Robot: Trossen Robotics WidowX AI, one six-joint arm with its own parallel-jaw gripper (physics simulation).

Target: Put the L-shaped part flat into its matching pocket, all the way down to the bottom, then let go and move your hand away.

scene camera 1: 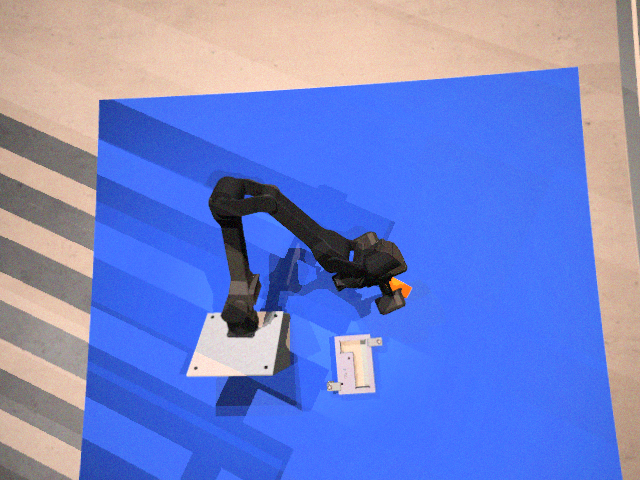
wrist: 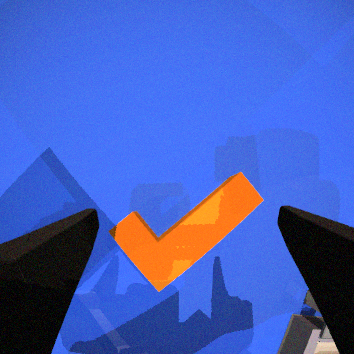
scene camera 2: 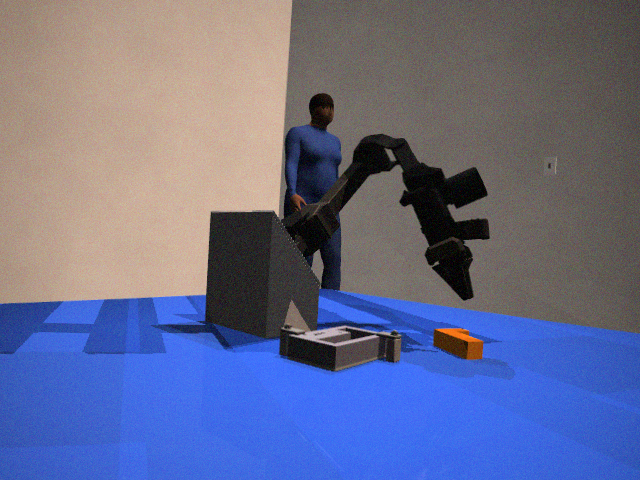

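Seen in the pictures: gripper, fingertip midpoint: (wrist: 189,217) (scene camera 2: 469,299); arm's base at its link origin: (scene camera 1: 243,327) (scene camera 2: 277,261).
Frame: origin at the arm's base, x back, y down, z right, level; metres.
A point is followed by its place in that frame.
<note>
The orange L-shaped part (scene camera 1: 400,287) {x -0.376, y 0.101, z -0.104 m} (scene camera 2: 459,343) {x -0.369, y 0.109, z -0.089 m} (wrist: 187,235) {x -0.343, y 0.101, z -0.126 m} lies flat on the blue table. In scene camera 1 the arm's hand covers much of it. My gripper (scene camera 2: 467,298) {x -0.356, y 0.039, z -0.138 m} (wrist: 189,217) {x -0.356, y 0.039, z -0.138 m} is open and empty, and hangs above the part. In the wrist view the part shows between the two spread fingertips, lower down, its long leg pointing up and right. The pale tray with the L-shaped pocket (scene camera 1: 345,374) {x -0.239, y 0.094, z 0.112 m} (scene camera 2: 336,356) {x -0.313, y 0.109, z 0.151 m} stands on the table, and the pocket is empty. A corner of the tray (wrist: 295,332) {x -0.286, y 0.114, z 0.014 m} shows at the lower right of the wrist view, partly behind a finger.
The tray has a small lug (scene camera 1: 375,341) {x -0.313, y 0.089, z 0.031 m} (scene camera 2: 392,346) {x -0.326, y 0.105, z 0.041 m} and another lug (scene camera 1: 333,386) {x -0.210, y 0.089, z 0.141 m} (scene camera 2: 285,342) {x -0.207, y 0.109, z 0.152 m} at opposite corners. The arm's wedge-shaped base (scene camera 1: 232,356) {x 0.006, y -0.062, z 0.063 m} (scene camera 2: 240,273) {x -0.015, y 0.022, z 0.102 m} stands to the left of the tray. A person in blue (scene camera 2: 313,160) stands behind the table.
</note>
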